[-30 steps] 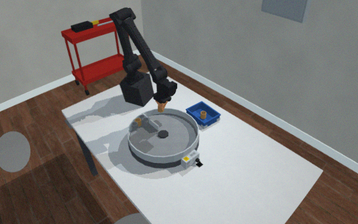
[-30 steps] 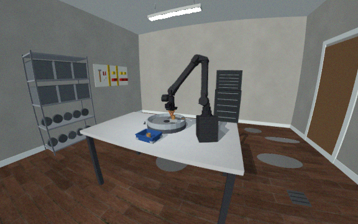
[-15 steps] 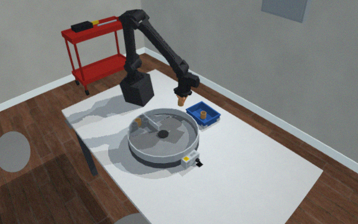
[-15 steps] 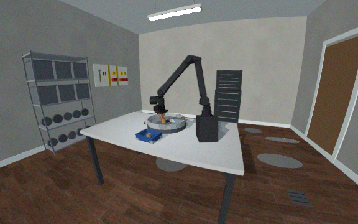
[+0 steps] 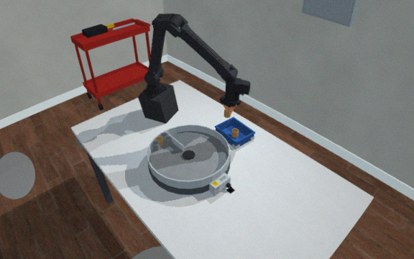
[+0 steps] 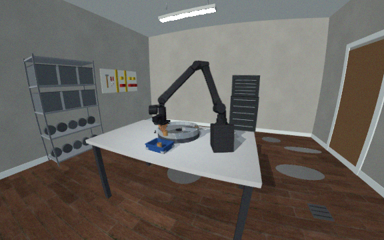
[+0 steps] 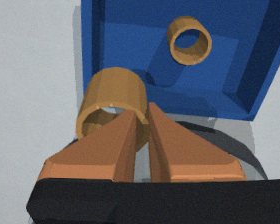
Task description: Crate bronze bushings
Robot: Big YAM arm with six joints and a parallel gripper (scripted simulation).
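Right now my hand is 12 cm above the crate, 4 cm short of it and 1 cm to the right of it. The rest, counted from my hand: grey turning table: 33 cm to the right, 9 cm below, 3 cm ahead.
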